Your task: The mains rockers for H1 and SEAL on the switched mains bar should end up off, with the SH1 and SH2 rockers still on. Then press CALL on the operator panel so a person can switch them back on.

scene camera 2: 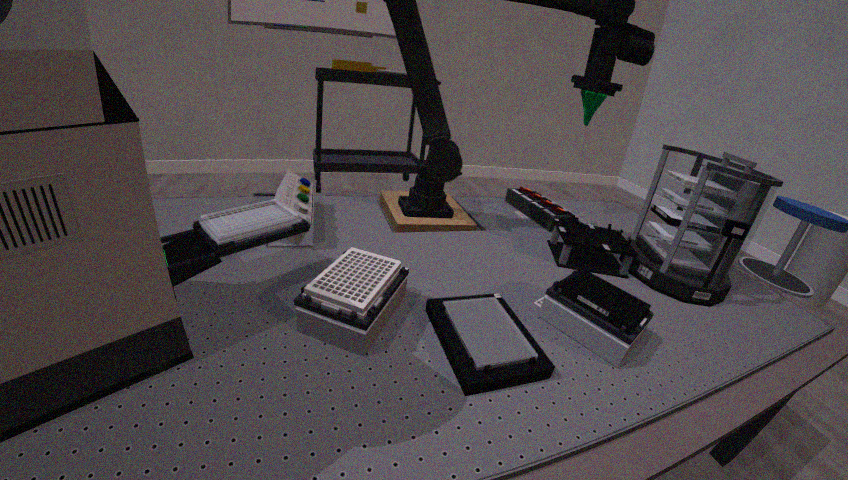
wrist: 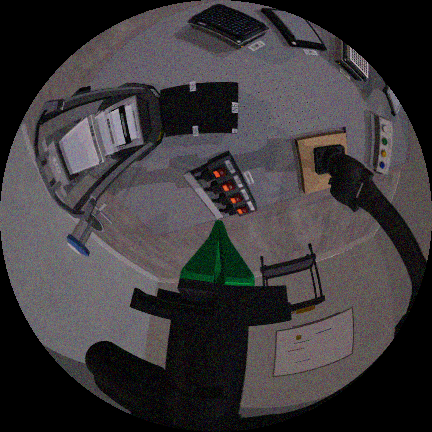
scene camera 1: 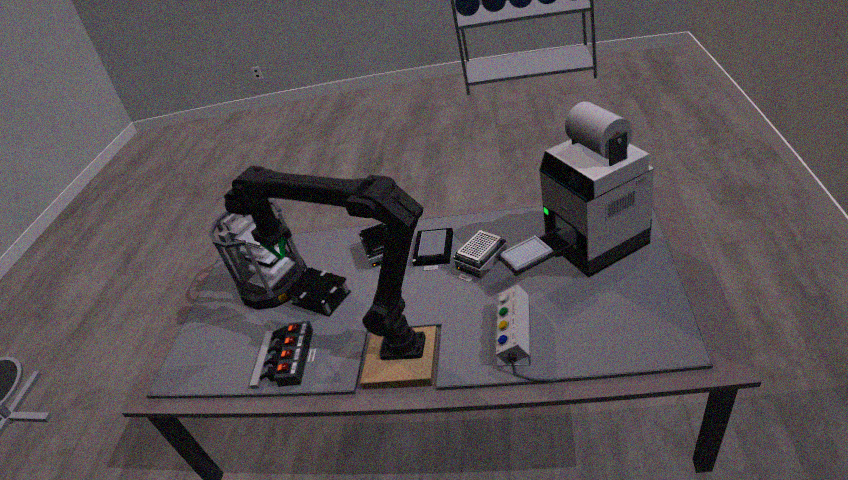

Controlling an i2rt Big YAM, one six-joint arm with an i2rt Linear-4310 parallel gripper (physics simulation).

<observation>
My gripper is shut and holds nothing. Further things: a white button panel, a clear rack tower and a plate tray.
My gripper shows as well in the wrist view and in scene camera 1.
</observation>
